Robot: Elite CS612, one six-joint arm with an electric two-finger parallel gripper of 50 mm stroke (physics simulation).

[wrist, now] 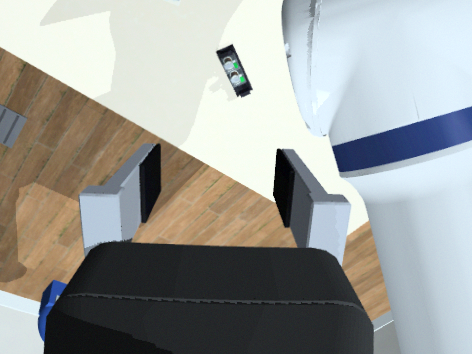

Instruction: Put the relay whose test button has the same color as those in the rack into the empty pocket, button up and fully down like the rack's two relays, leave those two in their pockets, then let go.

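Places are measured from the arm's base along level axes (x left, y back, z up), in metres.
Pixels of known places: gripper, between the fingertips: (217, 170).
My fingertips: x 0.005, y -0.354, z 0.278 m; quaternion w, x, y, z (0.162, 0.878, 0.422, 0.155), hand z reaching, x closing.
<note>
Ahead of a thing's pixels: the offset from my fingertips to its middle. "pt": to the spot under its first point. Level surfaces: height alone.
A small black rack @(pt dx +0.188, dy -0.043, dz -0.538 m) (226, 50) lies on the pale table top, above the middle of the wrist view, and stands slanted there. Two relays @(dx +0.208, dy -0.050, dz -0.530 m) (229, 63) @(dx +0.239, dy -0.056, dz -0.530 m) (236, 77) with clear tops sit in it, each with a green button on its right side. The rack's pocket at the upper left end looks dark, too small to make out surely. My gripper (217, 170) is open, with nothing between its fingers. It hangs high above the table's edge and the floor, well apart from the rack. No loose relay can be made out.
The robot's own white arm with a blue band (405, 142) fills the right side. The pale table @(dz -0.556 m) (150, 65) ends in a slanting edge over a wooden floor (65, 145). A grey ribbed object (10, 126) shows at the left edge, a blue part (50, 300) at the lower left.
</note>
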